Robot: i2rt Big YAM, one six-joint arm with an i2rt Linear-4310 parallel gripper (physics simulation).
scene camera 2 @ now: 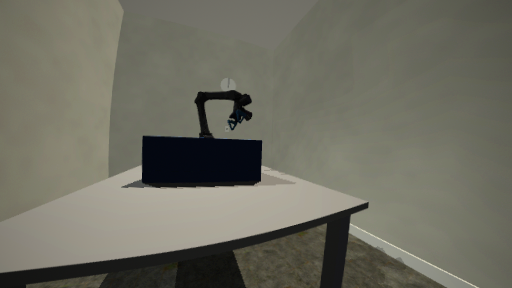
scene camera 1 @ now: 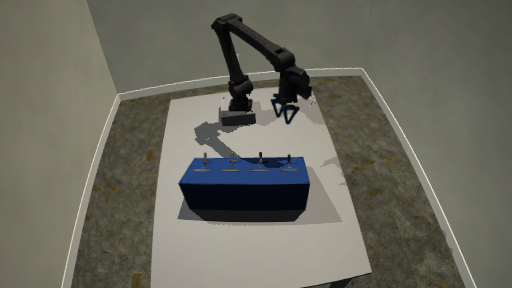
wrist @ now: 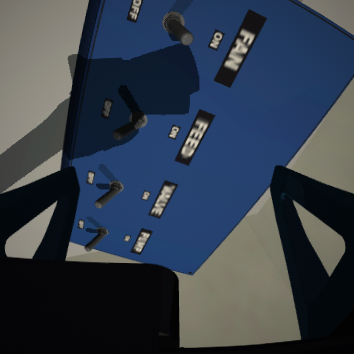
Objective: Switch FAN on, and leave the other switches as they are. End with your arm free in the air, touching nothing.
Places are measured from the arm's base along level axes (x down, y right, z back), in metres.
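Pixels of known places: gripper, fingertip midpoint: (scene camera 2: 235, 126) (scene camera 1: 282, 120) (wrist: 174, 176); arm's base at its link origin: (scene camera 1: 240, 106).
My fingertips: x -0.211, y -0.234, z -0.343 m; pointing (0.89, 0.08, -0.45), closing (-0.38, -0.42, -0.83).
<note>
Ahead of a thing's pixels: the offset from my fingertips to its top centre. Level surfaces: height alone.
A blue switch box (scene camera 1: 245, 196) (scene camera 2: 201, 160) (wrist: 240, 130) stands on the table. In the wrist view the FAN lever {dx +0.132, dy -0.030, dz -0.060 m} (wrist: 180, 31) leans toward its ON label; it is the rightmost lever (scene camera 1: 289, 159) in scene camera 1. The FEED lever {dx +0.144, dy +0.090, dz -0.056 m} (wrist: 127, 128) (scene camera 1: 260, 158), VALVE lever {dx +0.144, dy +0.210, dz -0.064 m} (wrist: 107, 196) (scene camera 1: 232, 159) and PUMP lever {dx +0.144, dy +0.330, dz -0.073 m} (wrist: 95, 240) (scene camera 1: 205, 159) lean toward their OFF side. My gripper (scene camera 1: 283, 119) (scene camera 2: 235, 125) (wrist: 174, 176) is open and empty, in the air behind and above the box, apart from the levers. The levers are hidden in scene camera 2.
The white table {dx +0.276 m} (scene camera 1: 250, 255) (scene camera 2: 200, 215) carries the box and the arm's base (scene camera 1: 238, 118), which stands behind the box. Walls surround the table. A round clock (scene camera 2: 228, 84) hangs on the back wall.
</note>
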